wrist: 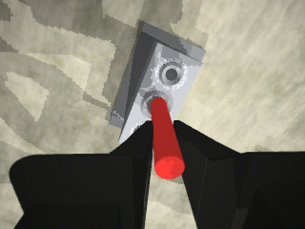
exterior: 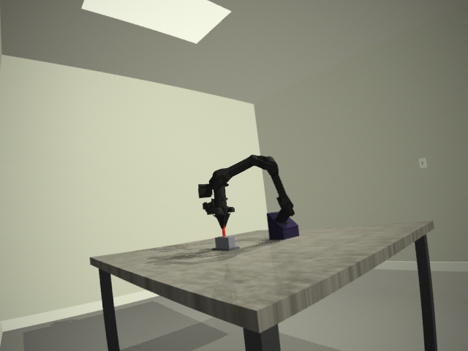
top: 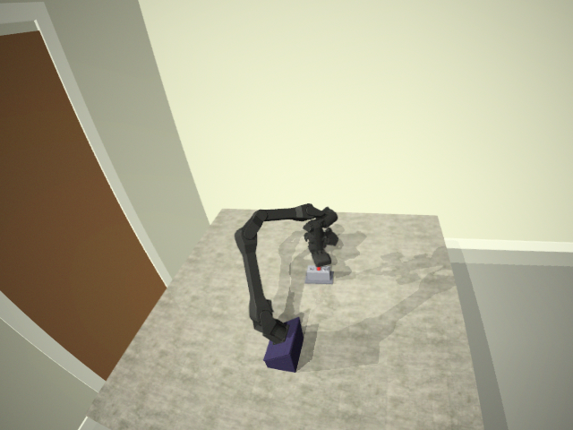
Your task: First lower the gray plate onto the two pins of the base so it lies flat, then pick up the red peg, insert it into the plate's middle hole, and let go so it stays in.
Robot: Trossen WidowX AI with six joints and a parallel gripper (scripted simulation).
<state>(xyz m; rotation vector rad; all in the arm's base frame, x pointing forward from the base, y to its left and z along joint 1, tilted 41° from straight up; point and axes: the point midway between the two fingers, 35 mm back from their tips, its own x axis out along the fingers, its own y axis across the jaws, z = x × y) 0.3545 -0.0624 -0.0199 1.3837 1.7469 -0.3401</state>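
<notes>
Right now the red peg is right at my gripper tip. Also, from my gripper tip: pin base 90 mm below; then gray plate 50 mm below.
</notes>
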